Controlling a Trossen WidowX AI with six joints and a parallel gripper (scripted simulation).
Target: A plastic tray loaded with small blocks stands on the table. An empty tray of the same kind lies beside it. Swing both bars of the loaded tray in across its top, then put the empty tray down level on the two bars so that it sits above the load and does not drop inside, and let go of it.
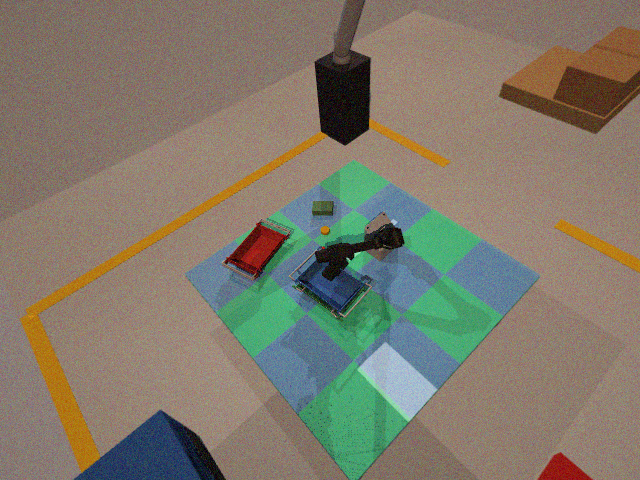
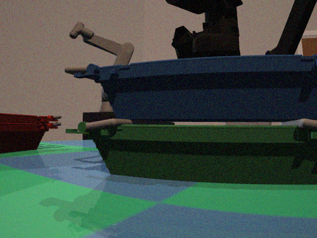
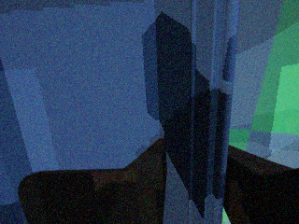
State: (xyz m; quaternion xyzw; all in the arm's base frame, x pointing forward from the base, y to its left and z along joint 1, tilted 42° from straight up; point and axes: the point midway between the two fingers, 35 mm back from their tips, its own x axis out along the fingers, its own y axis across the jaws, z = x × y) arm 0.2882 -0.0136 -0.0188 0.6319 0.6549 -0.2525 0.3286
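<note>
Now: the blue tray 8 cm ahead of my gripper tip, 3 cm above it and 2 cm to the left of it. Also, from my gripper tip: orange piece (30 cm to the right, 19 cm behind, 7 cm below); then small green block (43 cm to the right, 29 cm behind, 6 cm below).
</note>
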